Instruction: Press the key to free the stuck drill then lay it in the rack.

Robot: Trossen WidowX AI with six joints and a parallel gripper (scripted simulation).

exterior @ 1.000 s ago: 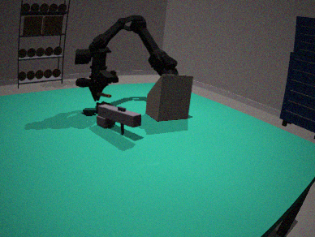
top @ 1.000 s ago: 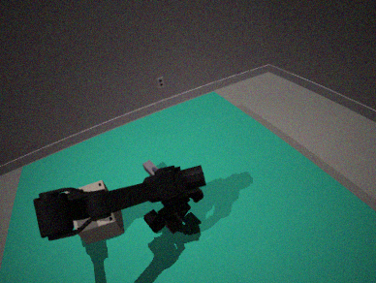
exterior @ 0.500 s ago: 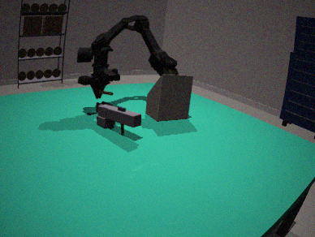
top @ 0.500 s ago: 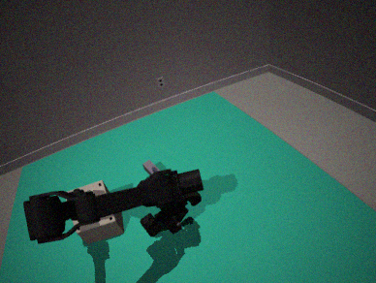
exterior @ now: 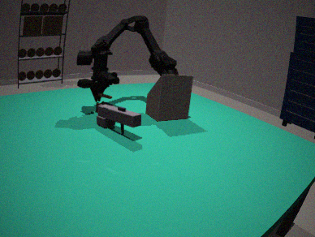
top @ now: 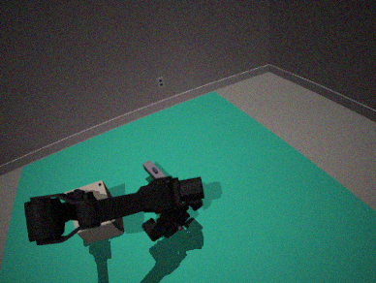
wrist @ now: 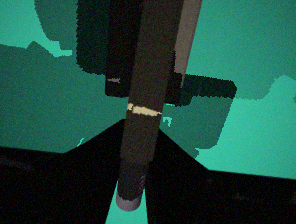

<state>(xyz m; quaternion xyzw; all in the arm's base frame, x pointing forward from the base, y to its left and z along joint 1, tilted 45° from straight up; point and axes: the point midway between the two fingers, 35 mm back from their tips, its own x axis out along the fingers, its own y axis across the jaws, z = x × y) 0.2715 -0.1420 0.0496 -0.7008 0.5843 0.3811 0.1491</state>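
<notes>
My gripper tip is 10 mm past the drill, 40 mm to the right of it and 30 mm below it. Round my gripper tip: grey housing (10 mm behind, 230 mm to the left, 10 mm above); then dark brown block (20 mm behind, 50 mm to the left, 20 mm below); then small dark key (20 mm behind, 260 mm to the left, 20 mm above).
</notes>
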